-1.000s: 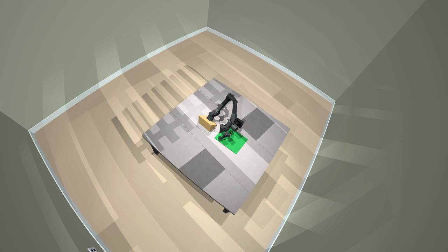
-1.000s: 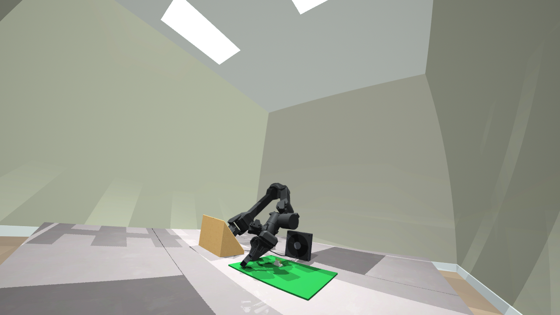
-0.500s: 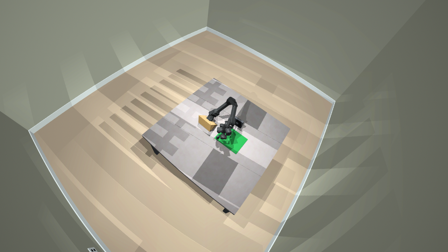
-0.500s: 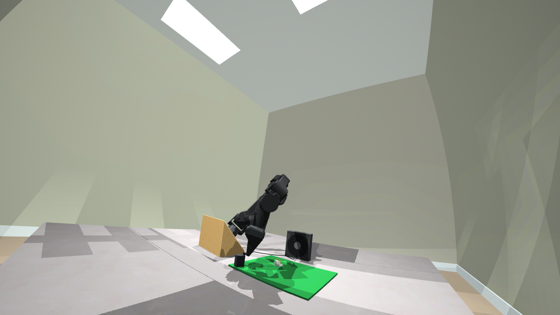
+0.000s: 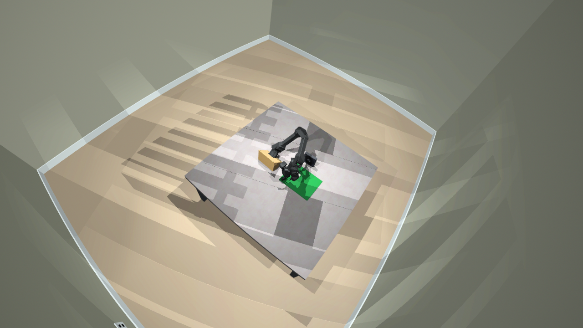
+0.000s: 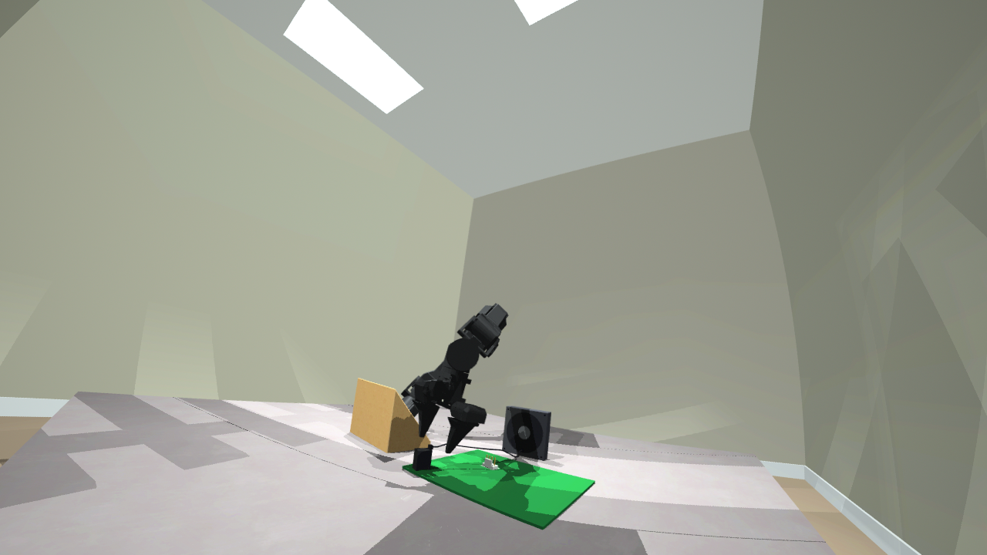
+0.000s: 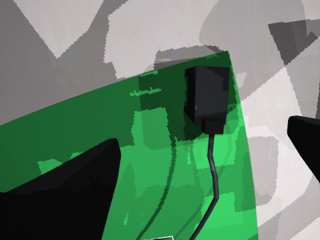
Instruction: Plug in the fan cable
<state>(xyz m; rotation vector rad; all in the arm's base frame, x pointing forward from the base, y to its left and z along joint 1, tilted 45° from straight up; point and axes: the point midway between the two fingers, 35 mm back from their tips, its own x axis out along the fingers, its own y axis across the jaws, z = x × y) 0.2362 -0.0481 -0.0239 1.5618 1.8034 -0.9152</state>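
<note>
Right now the black fan plug is 3 cm below my gripper tip, 2 cm to the right of it and 1 cm behind it. Also, from my gripper tip: green board (10 cm to the left, 10 cm ahead, 7 cm below); black fan (28 cm to the left, 2 cm ahead, 1 cm above).
</note>
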